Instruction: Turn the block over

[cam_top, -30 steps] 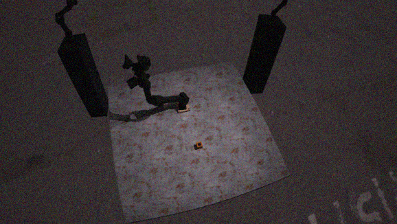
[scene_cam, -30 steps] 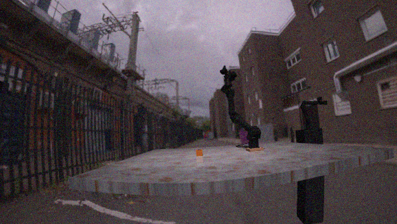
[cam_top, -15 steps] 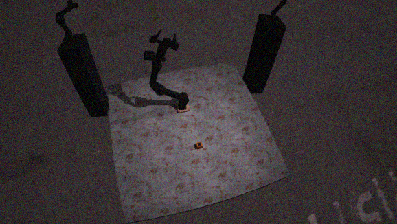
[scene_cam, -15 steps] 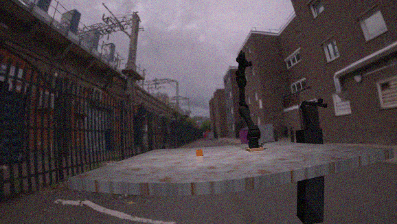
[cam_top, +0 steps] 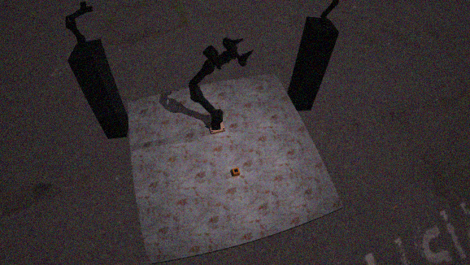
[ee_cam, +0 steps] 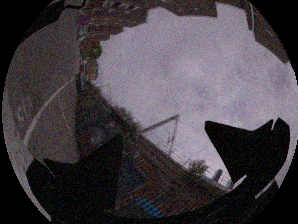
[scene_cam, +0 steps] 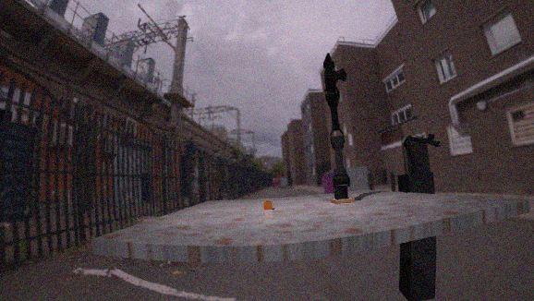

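Right now the orange block is 700 mm below my gripper tip, 360 mm ahead of it and 70 mm to the right of it.
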